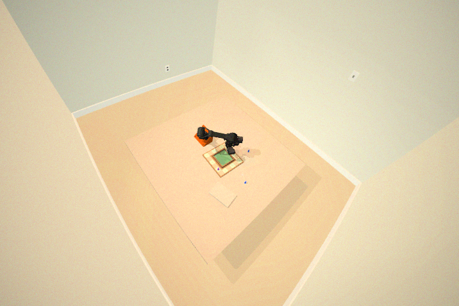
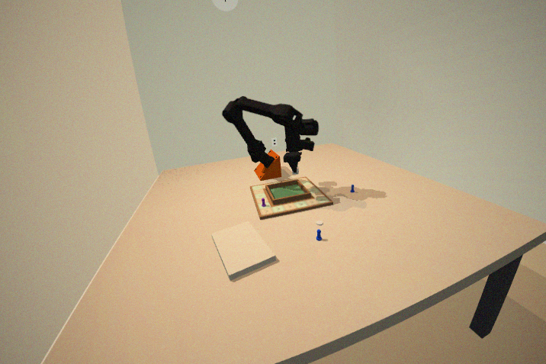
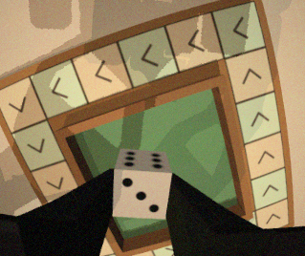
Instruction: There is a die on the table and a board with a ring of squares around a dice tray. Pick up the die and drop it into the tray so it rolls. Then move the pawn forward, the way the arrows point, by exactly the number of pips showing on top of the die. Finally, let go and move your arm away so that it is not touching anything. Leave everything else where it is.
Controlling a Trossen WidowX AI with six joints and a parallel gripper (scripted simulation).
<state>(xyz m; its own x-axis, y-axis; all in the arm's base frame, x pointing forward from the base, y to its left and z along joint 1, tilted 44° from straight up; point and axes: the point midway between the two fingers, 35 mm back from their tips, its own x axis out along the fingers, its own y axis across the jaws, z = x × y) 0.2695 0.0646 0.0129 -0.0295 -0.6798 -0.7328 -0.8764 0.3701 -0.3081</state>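
My gripper tip is now 170 mm to the left of the purple pawn, 80 mm above it and 60 mm short of it. Also, from my gripper tip: green dice tray: 100 mm below, 50 mm to the right; white die: right at my gripper tip; white disc: 240 mm ahead, 100 mm below, 20 mm to the right.
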